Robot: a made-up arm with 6 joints. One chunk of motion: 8 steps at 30 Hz.
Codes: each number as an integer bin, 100 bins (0 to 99) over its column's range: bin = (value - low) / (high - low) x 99, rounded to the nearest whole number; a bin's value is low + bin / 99 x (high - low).
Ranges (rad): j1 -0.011..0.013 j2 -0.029..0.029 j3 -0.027..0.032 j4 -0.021..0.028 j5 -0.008..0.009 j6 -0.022..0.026
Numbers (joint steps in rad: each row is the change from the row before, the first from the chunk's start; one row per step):
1: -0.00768 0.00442 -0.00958 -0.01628 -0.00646 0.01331
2: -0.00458 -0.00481 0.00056 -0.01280 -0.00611 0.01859
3: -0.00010 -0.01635 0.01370 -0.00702 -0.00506 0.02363
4: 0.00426 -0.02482 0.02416 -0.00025 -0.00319 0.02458
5: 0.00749 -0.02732 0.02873 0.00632 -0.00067 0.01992
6: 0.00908 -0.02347 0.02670 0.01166 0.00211 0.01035
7: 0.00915 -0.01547 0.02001 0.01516 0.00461 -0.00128
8: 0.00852 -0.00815 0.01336 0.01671 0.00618 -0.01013
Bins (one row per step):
1: 14 57 29 10 9 73
2: 26 41 46 17 11 84
3: 45 22 68 28 17 94
4: 63 7 86 42 28 96
5: 76 3 94 55 43 86
6: 83 9 90 66 59 67
7: 83 23 79 73 73 43
8: 81 36 68 76 83 24

